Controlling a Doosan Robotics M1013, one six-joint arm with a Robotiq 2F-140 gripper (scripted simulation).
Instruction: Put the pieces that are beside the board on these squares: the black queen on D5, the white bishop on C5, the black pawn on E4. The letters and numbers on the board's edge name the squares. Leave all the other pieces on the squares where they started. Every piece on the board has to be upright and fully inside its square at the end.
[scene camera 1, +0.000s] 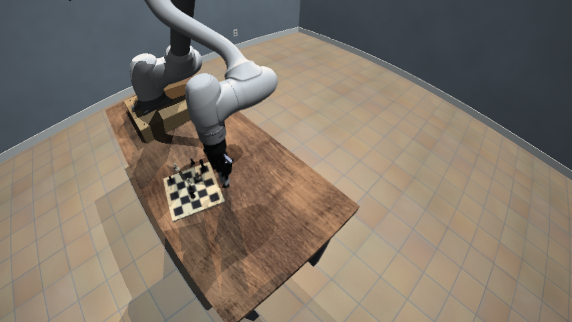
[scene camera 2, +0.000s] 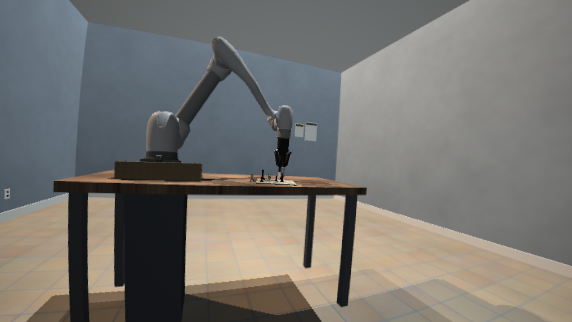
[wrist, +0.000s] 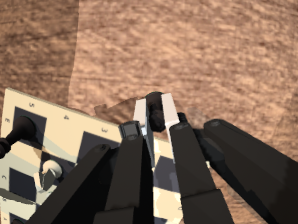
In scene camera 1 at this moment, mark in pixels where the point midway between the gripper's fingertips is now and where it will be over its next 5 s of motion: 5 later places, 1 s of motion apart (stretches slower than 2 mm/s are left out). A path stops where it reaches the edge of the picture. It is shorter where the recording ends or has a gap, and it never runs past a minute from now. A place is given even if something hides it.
The gripper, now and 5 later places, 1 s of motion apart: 225, 182; 220, 166; 188, 153; 193, 166; 194, 169; 192, 163
